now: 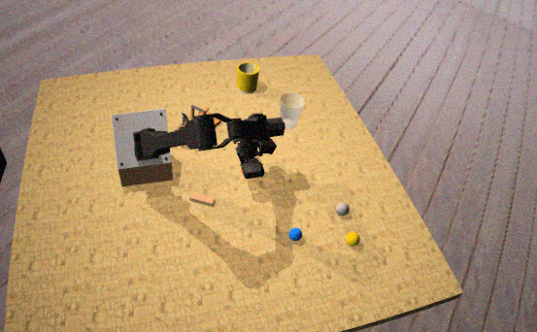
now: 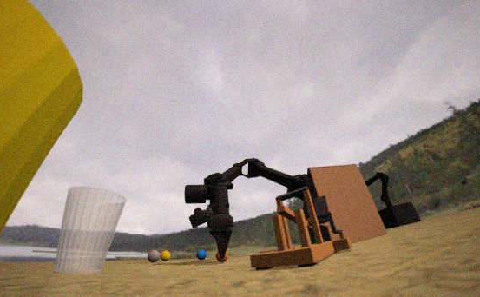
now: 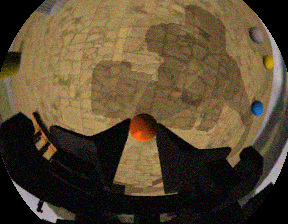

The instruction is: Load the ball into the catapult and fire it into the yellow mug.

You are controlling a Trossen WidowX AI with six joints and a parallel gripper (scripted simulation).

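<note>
Now: gripper tip 17 cm past the wooden catapult, 21 cm to the right of it and 4 cm below it. Round my gripper tip: blue ball 11 cm ahead, 27 cm to the right, 1 cm above; small wooden block 15 cm behind, 10 cm to the right; orange ball 1 cm above.
</note>
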